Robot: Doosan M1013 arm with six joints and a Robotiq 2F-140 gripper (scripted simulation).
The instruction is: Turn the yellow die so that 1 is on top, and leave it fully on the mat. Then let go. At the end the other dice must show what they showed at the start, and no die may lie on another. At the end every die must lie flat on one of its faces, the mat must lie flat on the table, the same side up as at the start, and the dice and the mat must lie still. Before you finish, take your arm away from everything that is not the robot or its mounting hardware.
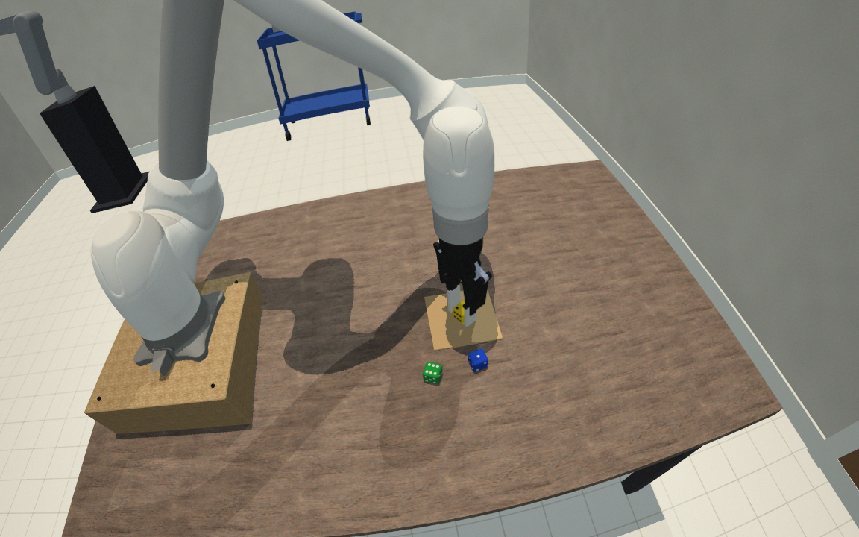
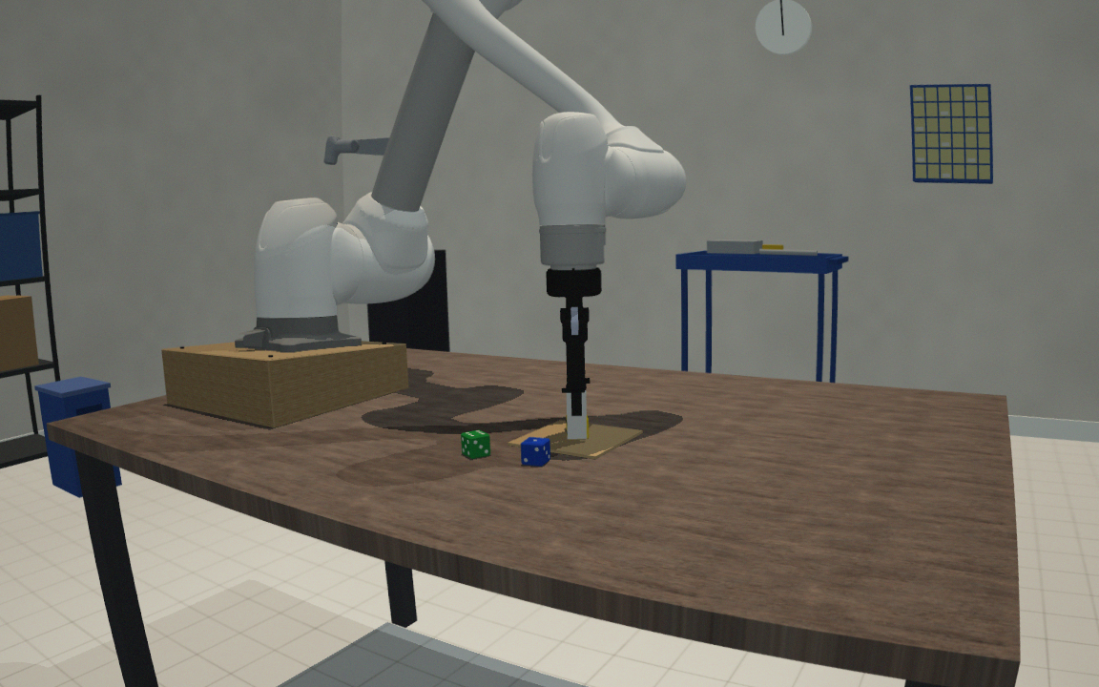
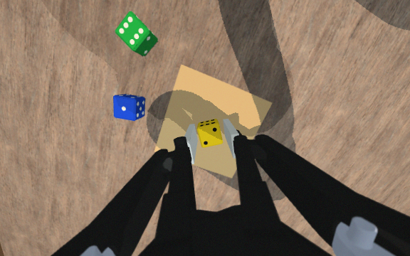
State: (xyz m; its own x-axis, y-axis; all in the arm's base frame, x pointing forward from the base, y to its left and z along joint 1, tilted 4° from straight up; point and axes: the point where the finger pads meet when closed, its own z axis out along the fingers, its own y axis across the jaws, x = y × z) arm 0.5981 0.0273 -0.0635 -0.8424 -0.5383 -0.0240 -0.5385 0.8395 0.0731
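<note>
Now: hand 2 cm above the yellow die. The rest, counted from my hand: mat (4 cm below); then green die (8 cm behind, 13 cm to the right, 3 cm below); then blue die (1 cm ahead, 12 cm to the right, 3 cm below).
</note>
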